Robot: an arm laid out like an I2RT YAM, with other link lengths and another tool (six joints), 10 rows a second.
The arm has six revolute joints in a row. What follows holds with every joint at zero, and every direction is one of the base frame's.
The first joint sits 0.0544 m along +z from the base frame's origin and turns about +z.
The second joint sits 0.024 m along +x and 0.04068 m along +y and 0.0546 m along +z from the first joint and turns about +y.
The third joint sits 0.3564 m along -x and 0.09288 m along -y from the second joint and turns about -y.
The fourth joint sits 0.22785 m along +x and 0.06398 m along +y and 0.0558 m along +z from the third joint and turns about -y.
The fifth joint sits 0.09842 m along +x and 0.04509 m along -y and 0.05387 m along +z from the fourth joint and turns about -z.
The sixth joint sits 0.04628 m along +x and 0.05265 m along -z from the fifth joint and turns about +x.
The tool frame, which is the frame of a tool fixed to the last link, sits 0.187 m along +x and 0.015 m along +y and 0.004 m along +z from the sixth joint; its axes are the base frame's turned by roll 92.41, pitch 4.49 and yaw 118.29 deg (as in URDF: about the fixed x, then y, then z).
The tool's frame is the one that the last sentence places.
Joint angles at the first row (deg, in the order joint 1, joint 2, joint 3, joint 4, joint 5, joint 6):
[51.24, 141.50, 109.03, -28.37, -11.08, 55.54]
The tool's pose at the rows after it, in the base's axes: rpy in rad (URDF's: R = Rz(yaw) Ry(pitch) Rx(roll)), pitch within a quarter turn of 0, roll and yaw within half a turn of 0; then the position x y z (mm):
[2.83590 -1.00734 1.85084 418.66 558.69 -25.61]
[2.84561 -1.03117 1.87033 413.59 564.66 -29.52]
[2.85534 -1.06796 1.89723 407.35 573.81 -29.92]
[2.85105 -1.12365 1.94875 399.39 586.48 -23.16]
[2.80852 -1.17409 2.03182 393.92 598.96 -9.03]
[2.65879 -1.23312 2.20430 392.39 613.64 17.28]
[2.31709 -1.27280 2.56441 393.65 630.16 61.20]
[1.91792 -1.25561 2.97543 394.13 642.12 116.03]
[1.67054 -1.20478 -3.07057 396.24 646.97 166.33]
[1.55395 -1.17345 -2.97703 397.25 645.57 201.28]
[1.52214 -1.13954 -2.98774 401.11 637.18 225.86]
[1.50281 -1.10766 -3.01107 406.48 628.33 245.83]
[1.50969 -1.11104 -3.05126 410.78 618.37 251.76]
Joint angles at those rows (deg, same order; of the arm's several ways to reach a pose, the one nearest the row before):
[51.24, 141.67, 107.74, -26.52, -12.80, 56.07]
[51.24, 142.28, 107.35, -25.18, -14.71, 55.30]
[51.24, 142.94, 107.46, -23.92, -17.38, 54.49]
[51.22, 143.32, 107.77, -22.45, -21.10, 53.47]
[51.23, 143.28, 108.73, -21.64, -24.25, 52.42]
[51.24, 142.20, 108.59, -18.67, -27.06, 52.12]
[51.24, 140.06, 108.41, -14.58, -29.69, 51.68]
[51.24, 137.04, 108.29, -10.85, -31.72, 51.29]
[51.24, 134.01, 108.34, -8.26, -32.16, 51.55]
[51.24, 131.39, 107.80, -6.77, -31.72, 52.60]
[51.24, 128.36, 105.94, -5.74, -29.36, 53.13]
[51.15, 125.85, 104.46, -4.98, -26.95, 53.39]
[50.83, 124.21, 103.01, -5.08, -25.50, 54.21]

